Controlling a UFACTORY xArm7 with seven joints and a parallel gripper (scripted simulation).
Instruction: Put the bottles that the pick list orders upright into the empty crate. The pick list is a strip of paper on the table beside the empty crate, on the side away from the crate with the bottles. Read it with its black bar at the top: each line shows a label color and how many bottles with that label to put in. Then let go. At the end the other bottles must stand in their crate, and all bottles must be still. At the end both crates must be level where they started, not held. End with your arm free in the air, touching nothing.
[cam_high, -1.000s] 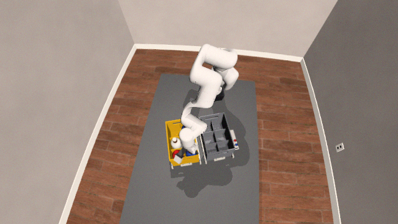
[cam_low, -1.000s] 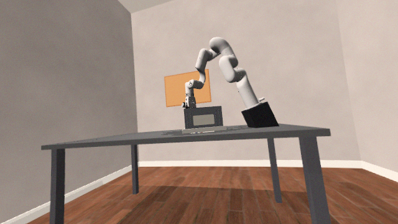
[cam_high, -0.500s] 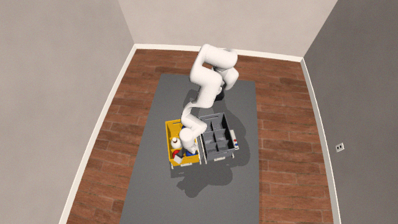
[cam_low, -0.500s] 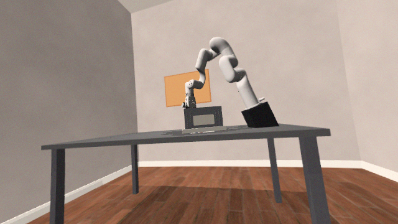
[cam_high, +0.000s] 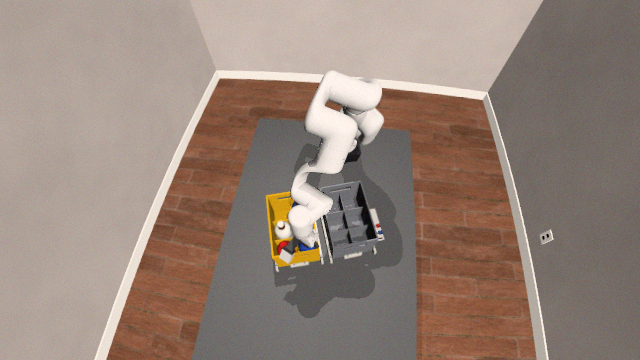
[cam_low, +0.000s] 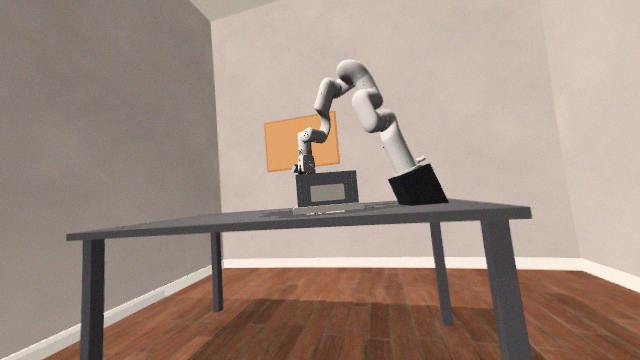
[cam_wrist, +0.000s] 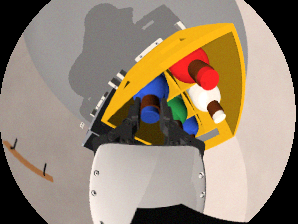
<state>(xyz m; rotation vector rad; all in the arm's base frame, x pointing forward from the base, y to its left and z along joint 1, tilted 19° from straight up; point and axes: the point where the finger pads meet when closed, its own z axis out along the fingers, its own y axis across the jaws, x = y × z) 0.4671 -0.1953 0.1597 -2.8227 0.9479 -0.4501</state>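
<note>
The green bottle is 8 cm behind my hand, 7 cm below it and 1 cm to the right of it. From my hand the other things lie so: yellow crate 8 cm behind, 7 cm below, 6 cm to the right; then white bottle 10 cm to the right, 8 cm behind, 7 cm below; then red-label bottle 9 cm to the right, 7 cm below, 1 cm ahead.
</note>
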